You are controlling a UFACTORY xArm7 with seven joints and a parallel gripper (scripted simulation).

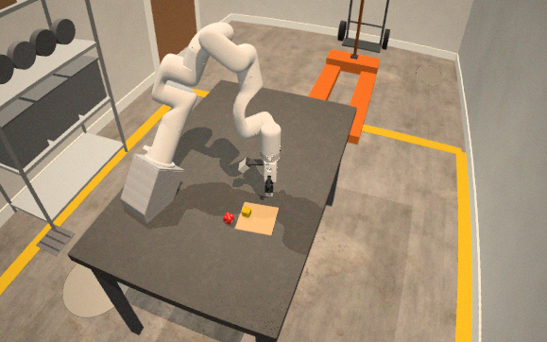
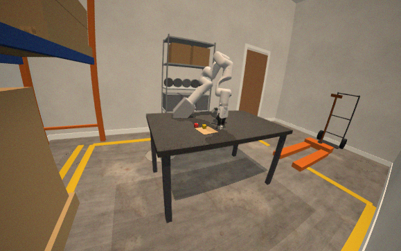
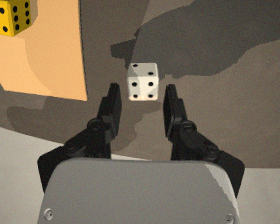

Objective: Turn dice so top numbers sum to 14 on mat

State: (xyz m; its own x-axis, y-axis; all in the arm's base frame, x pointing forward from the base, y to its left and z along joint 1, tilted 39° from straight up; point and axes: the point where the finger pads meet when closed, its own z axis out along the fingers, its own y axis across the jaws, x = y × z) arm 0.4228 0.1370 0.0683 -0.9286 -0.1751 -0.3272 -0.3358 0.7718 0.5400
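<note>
The white die is 4 cm below my hand. Also, from my hand: mat: 14 cm to the right, 5 cm below, 1 cm ahead; red die: 20 cm to the right, 9 cm behind, 4 cm below; yellow die: 14 cm to the right, 4 cm below, 4 cm behind.
</note>
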